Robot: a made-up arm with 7 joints. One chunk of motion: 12 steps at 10 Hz.
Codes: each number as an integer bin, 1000 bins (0 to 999) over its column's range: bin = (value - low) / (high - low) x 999, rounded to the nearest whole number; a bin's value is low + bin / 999 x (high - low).
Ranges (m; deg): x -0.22..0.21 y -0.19..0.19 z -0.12..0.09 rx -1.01..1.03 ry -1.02..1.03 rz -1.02..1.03
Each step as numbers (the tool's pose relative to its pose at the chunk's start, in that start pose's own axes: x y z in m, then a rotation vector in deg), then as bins.
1 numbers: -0.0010 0.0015 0.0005 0.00 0.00 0.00
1 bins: 509 503 573 495 497 497
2 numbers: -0.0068 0.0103 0.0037 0.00 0.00 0.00
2 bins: 495 527 588 495 497 497
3 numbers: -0.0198 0.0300 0.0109 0.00 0.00 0.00
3 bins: 465 578 623 495 497 497
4 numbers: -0.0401 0.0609 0.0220 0.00 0.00 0.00
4 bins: 418 660 676 495 497 497
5 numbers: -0.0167 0.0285 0.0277 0.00 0.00 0.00
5 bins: 472 574 703 495 497 497
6 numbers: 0.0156 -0.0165 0.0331 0.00 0.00 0.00
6 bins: 547 456 728 495 497 497
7 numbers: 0.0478 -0.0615 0.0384 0.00 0.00 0.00
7 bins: 622 338 754 495 497 497
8 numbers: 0.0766 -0.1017 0.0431 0.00 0.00 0.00
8 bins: 689 232 776 495 497 497
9 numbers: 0.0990 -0.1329 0.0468 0.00 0.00 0.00
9 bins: 741 150 793 495 497 497
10 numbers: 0.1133 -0.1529 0.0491 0.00 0.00 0.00
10 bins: 774 98 804 495 497 497
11 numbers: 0.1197 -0.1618 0.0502 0.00 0.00 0.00
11 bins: 789 74 810 495 497 497
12 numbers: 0.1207 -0.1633 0.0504 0.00 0.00 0.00
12 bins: 792 70 811 495 497 497
